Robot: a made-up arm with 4 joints.
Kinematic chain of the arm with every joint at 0, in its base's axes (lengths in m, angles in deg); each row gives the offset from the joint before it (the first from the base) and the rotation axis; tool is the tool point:
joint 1: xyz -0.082 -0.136 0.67 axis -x
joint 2: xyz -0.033 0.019 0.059 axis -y
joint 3: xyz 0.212 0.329 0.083 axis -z
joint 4: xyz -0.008 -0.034 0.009 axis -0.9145 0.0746 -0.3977
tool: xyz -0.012 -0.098 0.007
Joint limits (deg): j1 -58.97..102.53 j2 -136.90..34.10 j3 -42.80..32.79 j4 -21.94..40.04
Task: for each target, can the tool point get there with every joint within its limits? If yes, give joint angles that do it. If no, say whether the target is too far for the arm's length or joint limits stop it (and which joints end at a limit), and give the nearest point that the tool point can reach.
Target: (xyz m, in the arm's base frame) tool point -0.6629 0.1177 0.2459
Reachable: no: too far | nearest point -0.2871 0.0254 0.4002 | short by 0.417 m
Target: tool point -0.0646 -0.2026 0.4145
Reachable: yes | joints 80.89 -112.53 25.82 6.90
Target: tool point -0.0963 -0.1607 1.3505
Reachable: no: too far | nearest point 0.0051 -0.1508 1.0790 | short by 0.290 m
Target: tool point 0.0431 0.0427 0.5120
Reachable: yes | joints 39.27 -60.78 24.78 3.61
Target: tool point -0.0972 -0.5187 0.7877
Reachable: no: joint limits stop it (at a limit: joint 1) | nearest point -0.1034 -0.4199 0.4944 | short by 0.310 m
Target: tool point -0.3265 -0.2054 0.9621
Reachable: no: joint limits stop it (at a limit: joint 1, joint 2, joint 3) | nearest point -0.0988 -0.2059 1.0355 | short by 0.239 m
